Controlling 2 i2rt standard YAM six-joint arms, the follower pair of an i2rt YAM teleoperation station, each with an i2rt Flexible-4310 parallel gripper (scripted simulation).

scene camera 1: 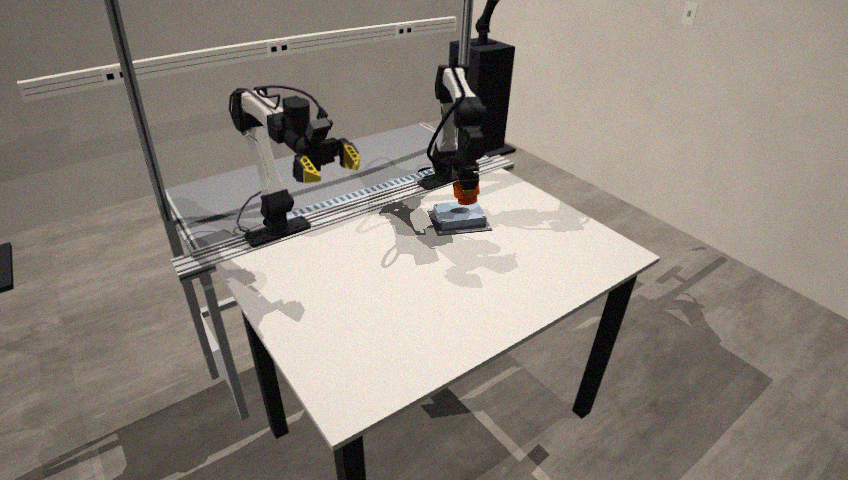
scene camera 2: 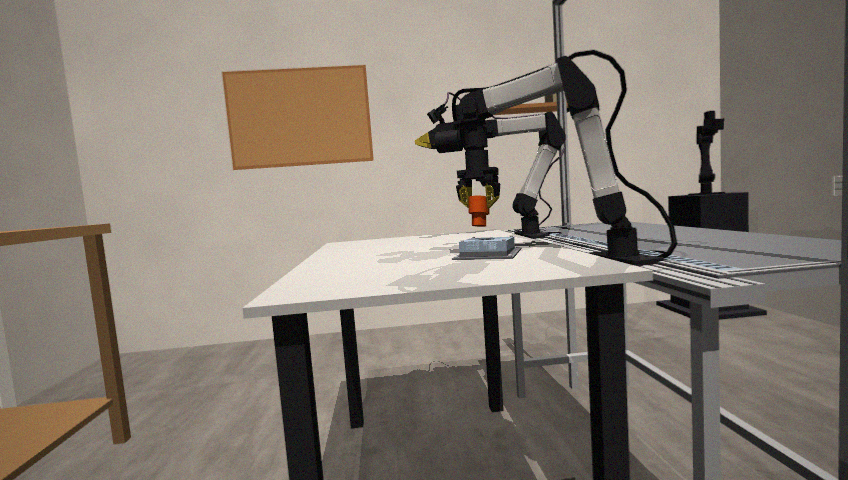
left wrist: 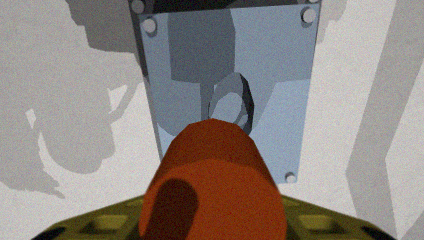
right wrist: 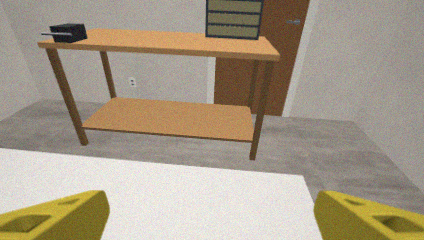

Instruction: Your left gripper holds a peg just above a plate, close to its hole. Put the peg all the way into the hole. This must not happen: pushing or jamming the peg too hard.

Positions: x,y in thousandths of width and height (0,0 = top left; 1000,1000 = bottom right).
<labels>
My left gripper shows in scene camera 1 (548,397), in scene camera 2 (565,434) and in the left wrist view (501,844); in the right wrist view it is out of frame.
</labels>
